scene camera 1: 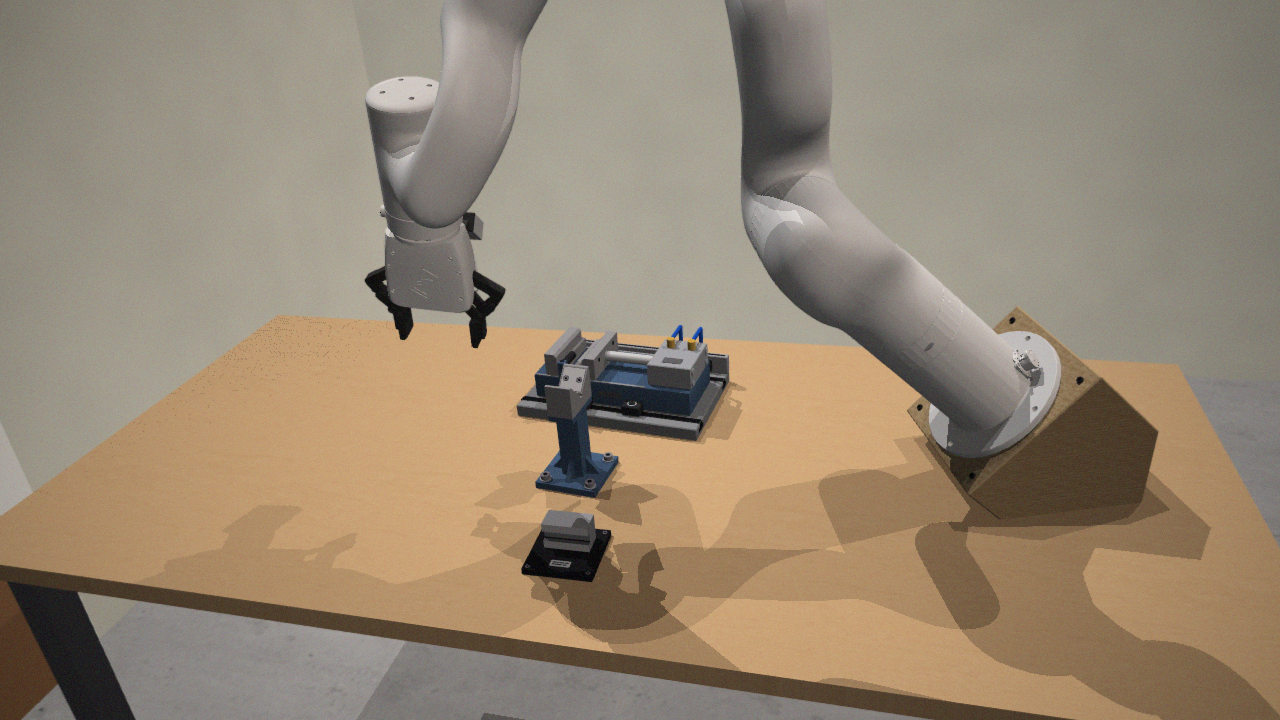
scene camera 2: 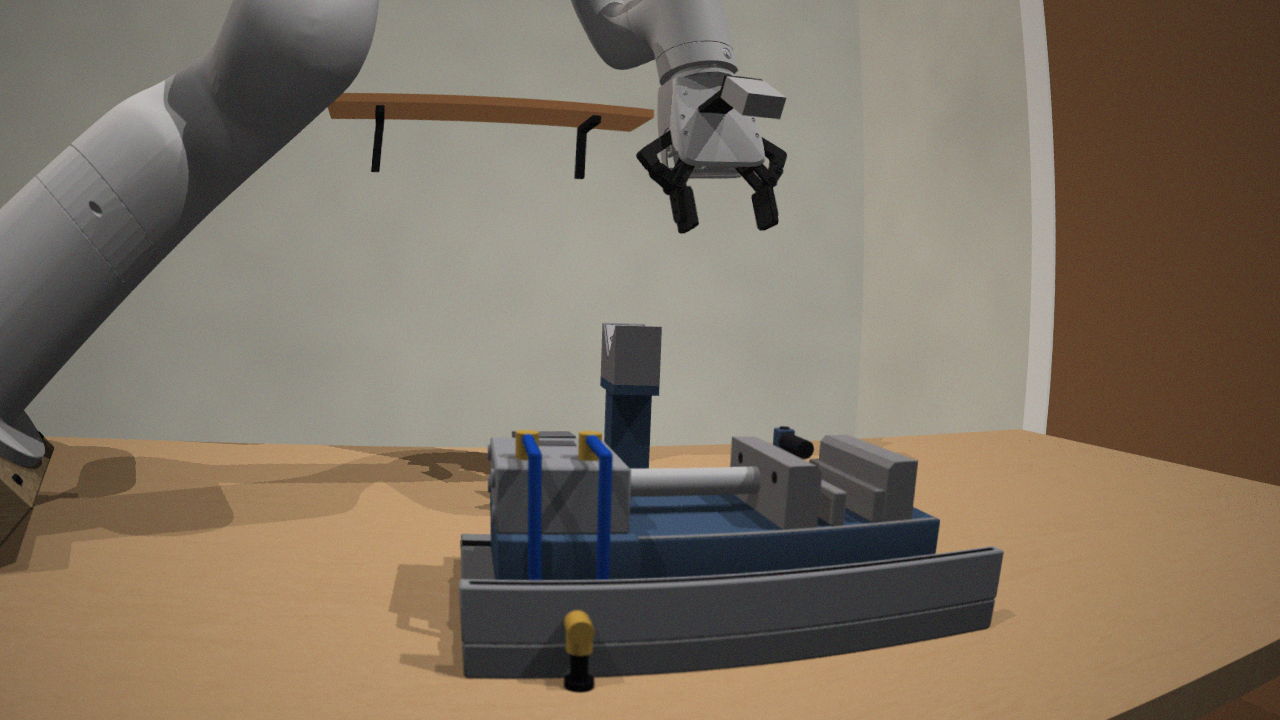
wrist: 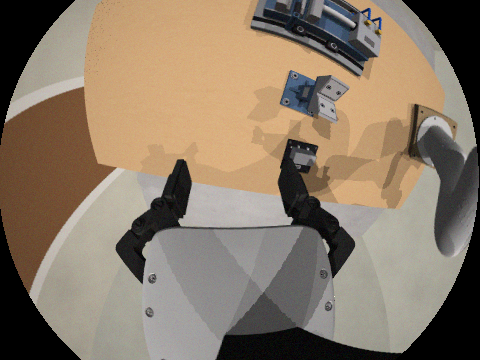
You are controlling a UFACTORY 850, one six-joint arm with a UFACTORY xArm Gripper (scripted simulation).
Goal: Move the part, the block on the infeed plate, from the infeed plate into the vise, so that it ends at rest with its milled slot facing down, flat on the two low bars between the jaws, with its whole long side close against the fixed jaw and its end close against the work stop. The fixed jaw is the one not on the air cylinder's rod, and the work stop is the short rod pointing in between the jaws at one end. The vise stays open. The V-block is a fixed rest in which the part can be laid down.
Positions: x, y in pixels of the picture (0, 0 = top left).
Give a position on a vise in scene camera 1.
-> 655, 398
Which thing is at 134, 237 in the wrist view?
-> My gripper.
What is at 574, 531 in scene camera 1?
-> A part.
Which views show my gripper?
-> Scene camera 1, scene camera 2 and the wrist view: all of them.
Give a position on a vise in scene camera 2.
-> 630, 558
